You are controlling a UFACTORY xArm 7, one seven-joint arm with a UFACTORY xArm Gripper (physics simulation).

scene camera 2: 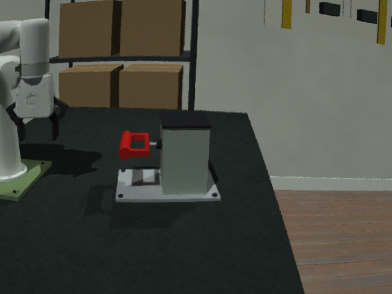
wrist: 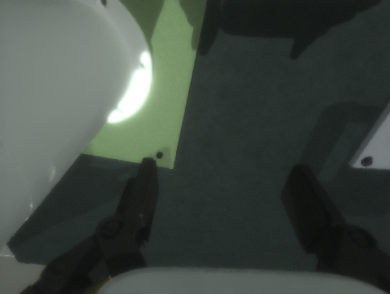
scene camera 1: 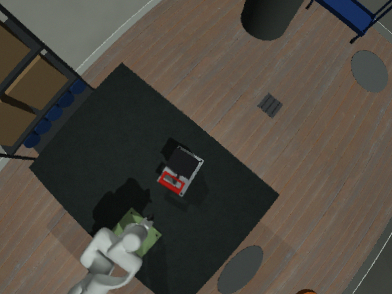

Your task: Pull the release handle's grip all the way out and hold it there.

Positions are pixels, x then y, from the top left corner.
Scene:
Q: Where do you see a light base plate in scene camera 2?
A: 134,185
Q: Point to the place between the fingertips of my gripper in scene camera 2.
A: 38,139

